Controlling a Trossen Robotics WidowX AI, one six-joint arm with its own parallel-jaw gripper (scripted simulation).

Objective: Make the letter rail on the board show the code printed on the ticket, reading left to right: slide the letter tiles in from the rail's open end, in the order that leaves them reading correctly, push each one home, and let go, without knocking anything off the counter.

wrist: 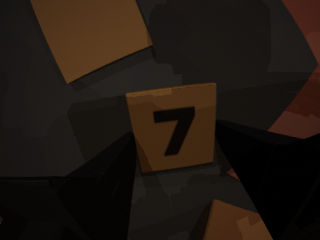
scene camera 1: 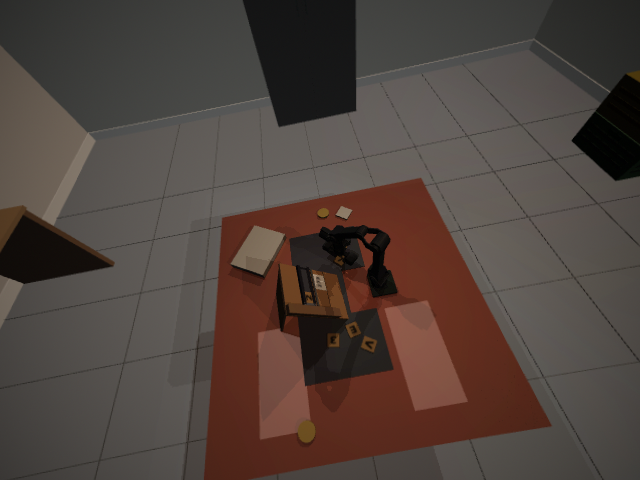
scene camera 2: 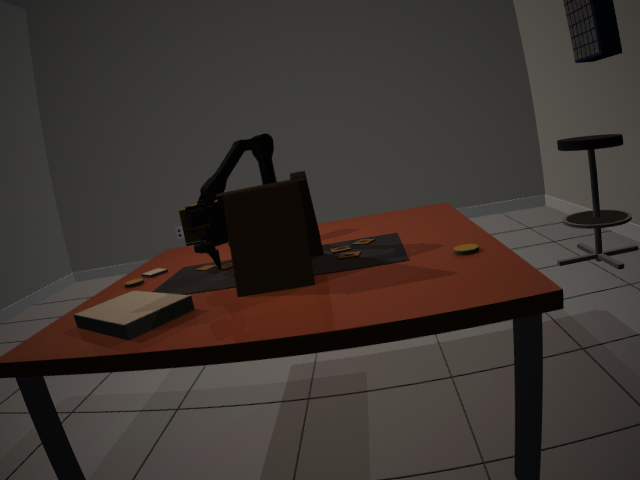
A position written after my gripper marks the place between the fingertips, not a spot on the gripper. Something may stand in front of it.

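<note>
My gripper (scene camera 2: 227, 266) is in scene camera 2, and the wrist view shows the gripper (wrist: 175, 132) as well. I see a flat beige box (scene camera 2: 127, 316), with scene camera 1 giving me another sight of the box (scene camera 1: 258, 252); in the wrist view the box is out of frame. There is a board (scene camera 2: 272, 229). Then I consider a dark mat (scene camera 1: 321, 364), which scene camera 2 shows too, the mat (scene camera 2: 386, 249), and so does the wrist view, the mat (wrist: 257, 61).
</note>
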